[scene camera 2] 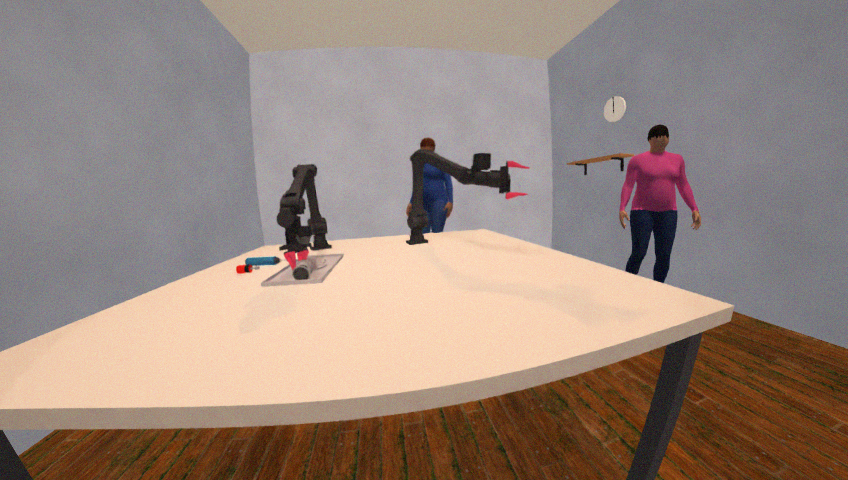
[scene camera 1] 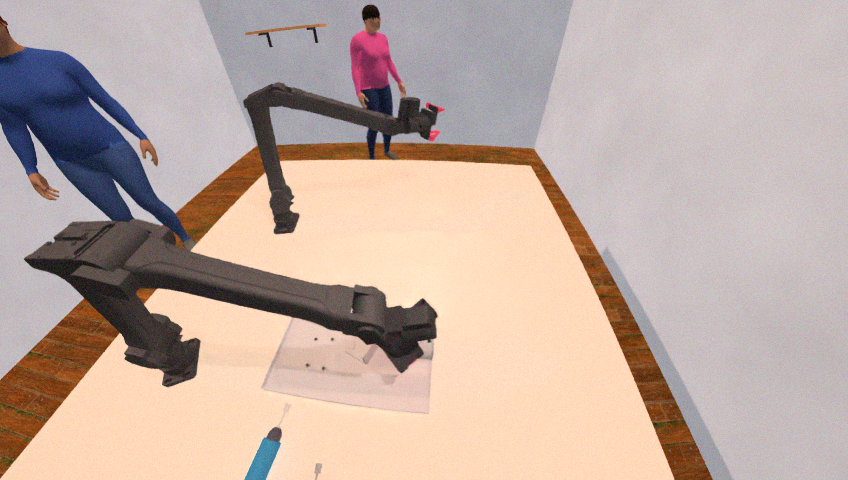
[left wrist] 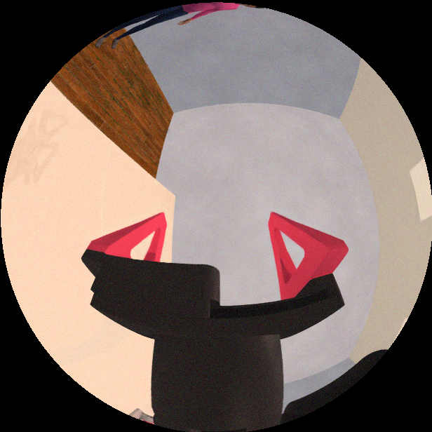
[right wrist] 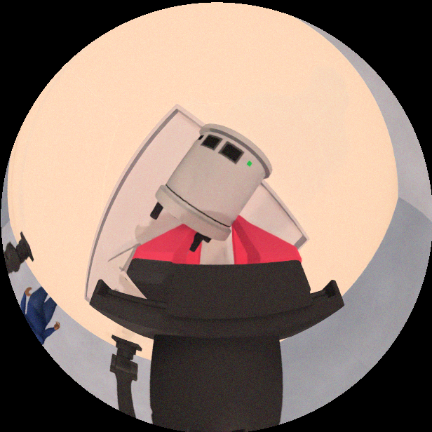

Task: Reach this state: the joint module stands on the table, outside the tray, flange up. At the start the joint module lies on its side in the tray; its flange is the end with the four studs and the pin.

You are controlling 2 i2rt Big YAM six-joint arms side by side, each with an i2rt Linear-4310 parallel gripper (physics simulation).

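Pixels of known places: left gripper, fingertip midpoint: (scene camera 2: 528,181) (scene camera 1: 441,120); right gripper, fingertip midpoint: (scene camera 2: 298,272) (scene camera 1: 410,357); left arm's base, origin of the base link: (scene camera 2: 417,242) (scene camera 1: 287,224); right arm's base, origin of the base link: (scene camera 2: 321,248) (scene camera 1: 184,362).
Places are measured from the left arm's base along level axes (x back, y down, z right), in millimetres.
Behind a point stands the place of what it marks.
Note:
The joint module (scene camera 2: 302,270) @(x -535, y -49, z 585 mm) (right wrist: 215,175) is a pale grey cylinder with a dark rear end, dark windows and a green light. It is over the tray (scene camera 1: 351,398) @(x -325, y -4, z 686 mm) (scene camera 2: 273,281) @(x -456, y -1, z 708 mm) (right wrist: 145,165), tilted in the right wrist view, its studded flange toward the arm's side. My right gripper (scene camera 1: 414,361) @(x -476, y -30, z 609 mm) (scene camera 2: 297,261) @(x -476, y -30, z 609 mm) (right wrist: 216,218) is nearly closed at the flange end and appears shut on the module. The flange hides one fingertip, so the exact contact and the pin are hidden. My left gripper (scene camera 1: 440,121) @(x -691, y -312, z -225 mm) (scene camera 2: 527,180) @(x -691, y -312, z -225 mm) (left wrist: 217,217) is wide open and empty, high above the table, far from the module.
A blue-handled screwdriver (scene camera 1: 263,460) @(x -152, y -39, z 805 mm) (scene camera 2: 261,261) @(x -155, y -23, z 833 mm) lies beside the tray, with a red-handled tool (scene camera 2: 243,268) @(x -267, y -23, z 878 mm) near it. The pale table (scene camera 1: 505,297) @(x -786, y 0, z 456 mm) (scene camera 2: 386,344) @(x -994, y 0, z 386 mm) extends around the tray. Two people stand beyond the table.

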